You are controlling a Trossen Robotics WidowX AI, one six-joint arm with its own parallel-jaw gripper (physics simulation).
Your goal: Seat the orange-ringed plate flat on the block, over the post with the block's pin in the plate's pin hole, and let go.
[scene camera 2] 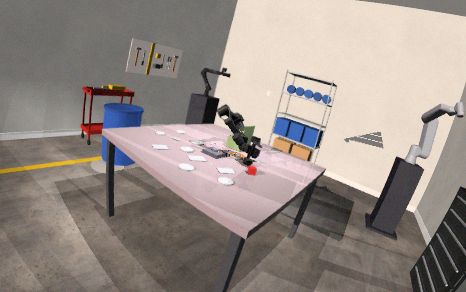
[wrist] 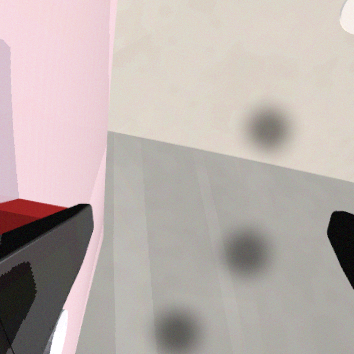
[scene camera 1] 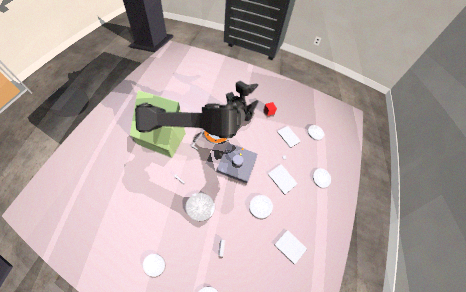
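Seen in the pictures: gripper, between the fingertips: (scene camera 2: 259, 154) (wrist: 213, 219) (scene camera 1: 257, 92); arm's base, origin of its link: (scene camera 2: 242, 129) (scene camera 1: 156, 115).
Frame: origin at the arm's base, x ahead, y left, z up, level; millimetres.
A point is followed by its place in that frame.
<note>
The orange-ringed plate (scene camera 1: 215, 139) {x 203, y 69, z -141 mm} (scene camera 2: 236, 155) {x 180, y 94, z -148 mm} lies beside the grey block, partly hidden under the arm in scene camera 1. The block (scene camera 1: 232, 172) {x 318, y -48, z -126 mm} (scene camera 2: 214, 152) {x 359, y 23, z -124 mm} sits on the table with its round post (scene camera 1: 237, 160) {x 320, y -3, z -111 mm} bare. Small yellow spots show near the post; which is the pin I cannot tell. My gripper (scene camera 1: 256, 94) {x 303, y 304, z -46 mm} (scene camera 2: 255, 152) {x 303, y 304, z -46 mm} (wrist: 213, 219) {x 303, y 304, z -46 mm} is open and empty, tilted sideways beyond the plate, away from the block and near the red cube. The plate and the block do not show in the wrist view.
The red cube (scene camera 1: 270, 109) {x 378, y 294, z -111 mm} (scene camera 2: 252, 171) {x 392, y 325, z -128 mm} (wrist: 25, 207) {x 359, y 327, z -135 mm} is partly behind a finger in the wrist view. A green angled block (scene camera 1: 170, 145) {x 72, y -54, z -79 mm} stands under the arm. White discs (scene camera 1: 261, 206) {x 459, y -130, z -140 mm} and white rectangular slabs (scene camera 1: 282, 179) {x 509, y 1, z -145 mm} lie around the block on the pink table (scene camera 1: 100, 200) {x -110, y -345, z -150 mm}.
</note>
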